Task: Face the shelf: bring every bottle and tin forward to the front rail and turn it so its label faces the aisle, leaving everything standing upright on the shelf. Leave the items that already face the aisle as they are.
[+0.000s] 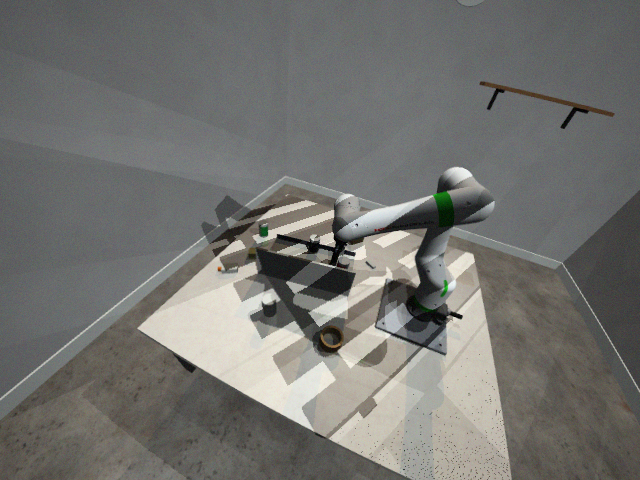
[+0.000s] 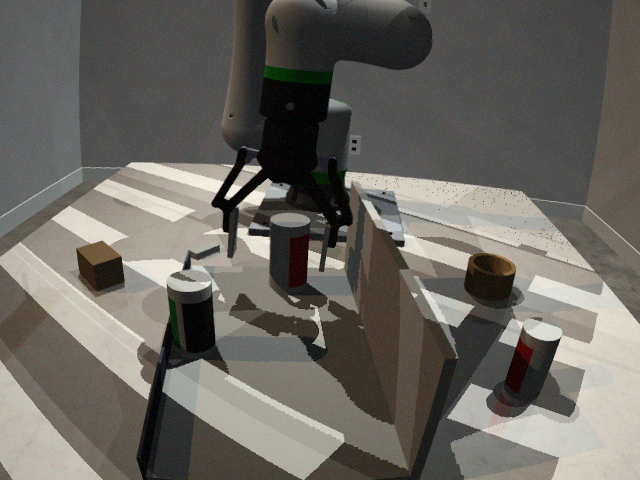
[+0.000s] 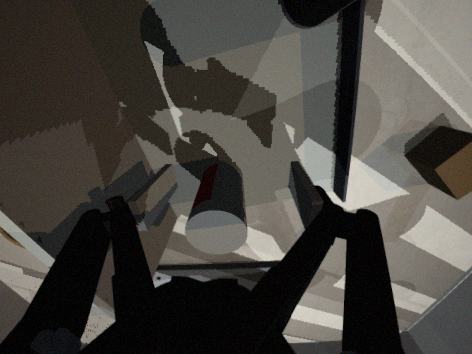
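Seen in the pictures: gripper, fingertip midpoint: (image 1: 336, 263) (image 2: 276, 260) (image 3: 230, 175); arm's base, link origin: (image 1: 420, 308).
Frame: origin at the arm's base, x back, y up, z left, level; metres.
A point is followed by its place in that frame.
A grey can with a white top and a red label (image 1: 343, 262) @[y 0.114, x -0.435, z 0.010 m] (image 2: 281, 253) @[y 0.071, x -0.466, z -0.013 m] (image 3: 222, 192) @[y 0.086, x -0.466, z -0.012 m] stands upright on the shelf near its robot end, set back from the front rail (image 1: 289, 239) @[y 0.017, x -0.803, z -0.102 m] (image 2: 155, 392) @[y 0.030, x -0.775, z -0.108 m] (image 3: 348, 100) @[y 0.026, x -0.545, z -0.153 m]. Its label is turned partly toward the back panel (image 1: 305, 272) @[y 0.081, x -0.581, z 0.135 m] (image 2: 379, 289) @[y 0.098, x -0.602, z 0.127 m]. A black can with a white lid (image 1: 313, 244) @[y 0.077, x -0.636, z -0.073 m] (image 2: 197, 320) @[y 0.064, x -0.665, z -0.085 m] (image 3: 307, 10) @[y 0.047, x -0.616, z -0.087 m] stands upright at the rail, its green label toward the aisle side. My gripper (image 2: 277, 253) @[y 0.062, x -0.473, z -0.020 m] (image 3: 230, 175) @[y 0.062, x -0.473, z -0.020 m] is open, pointing down, with a finger on either side of the red-label can and gaps visible.
Behind the back panel stand another red-label can (image 1: 268, 305) @[y 0.077, x -0.636, z 0.371 m] (image 2: 535, 356) @[y 0.055, x -0.676, z 0.335 m] and a wooden ring (image 1: 340, 338) @[y 0.005, x -0.315, z 0.328 m] (image 2: 488, 291) @[y 0.000, x -0.395, z 0.337 m]. A wooden block (image 2: 100, 266) @[y 0.026, x -0.495, z -0.324 m] (image 3: 440, 160) @[y 0.027, x -0.469, z -0.305 m] lies in front of the rail. A green can (image 1: 263, 230) @[y 0.038, x -0.967, z -0.071 m], a yellow block (image 1: 252, 253) @[y 0.018, x -0.917, z 0.107 m] and an orange-tipped item (image 1: 228, 269) @[y 0.006, x -0.958, z 0.255 m] are past the shelf's far end.
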